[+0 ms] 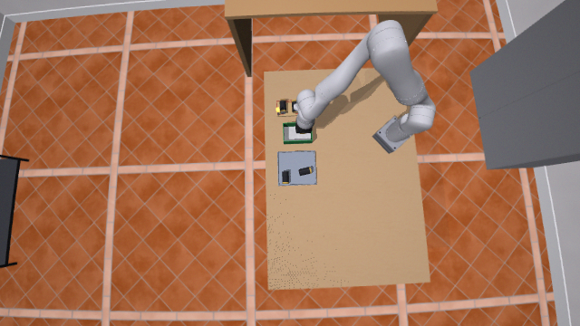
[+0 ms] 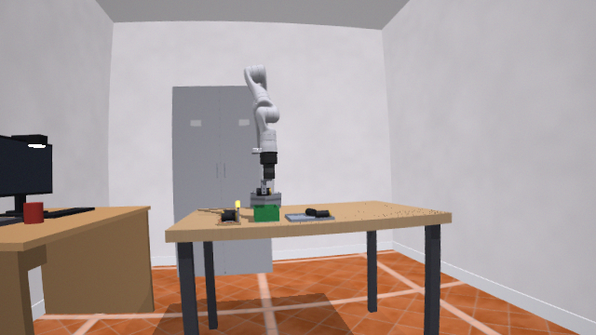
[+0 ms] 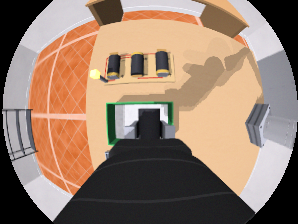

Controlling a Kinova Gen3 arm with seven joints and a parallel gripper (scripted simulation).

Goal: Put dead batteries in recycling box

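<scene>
The green recycling box lies 20 mm ahead of my hand, 10 mm to the left of it and 110 mm below it. Round my hand: grey tray (190 mm to the left, 120 mm below).
</scene>
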